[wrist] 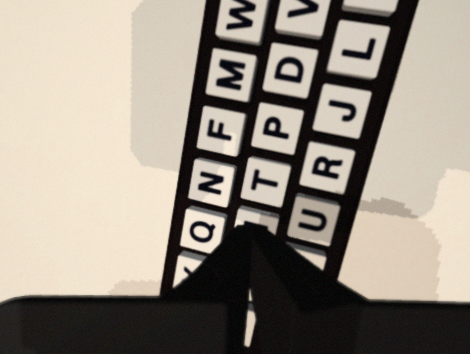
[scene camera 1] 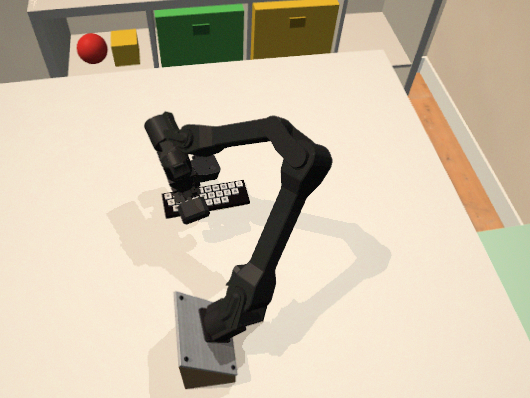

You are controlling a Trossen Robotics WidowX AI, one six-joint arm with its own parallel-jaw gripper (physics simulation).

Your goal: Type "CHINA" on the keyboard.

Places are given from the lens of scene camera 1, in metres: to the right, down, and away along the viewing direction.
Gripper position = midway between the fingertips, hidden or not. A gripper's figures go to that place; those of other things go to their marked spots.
gripper [scene camera 1: 187, 196]: -0.18, -0.01, 1.19
black keyboard [scene camera 1: 242, 198]: -0.05, 0.00, 1.21
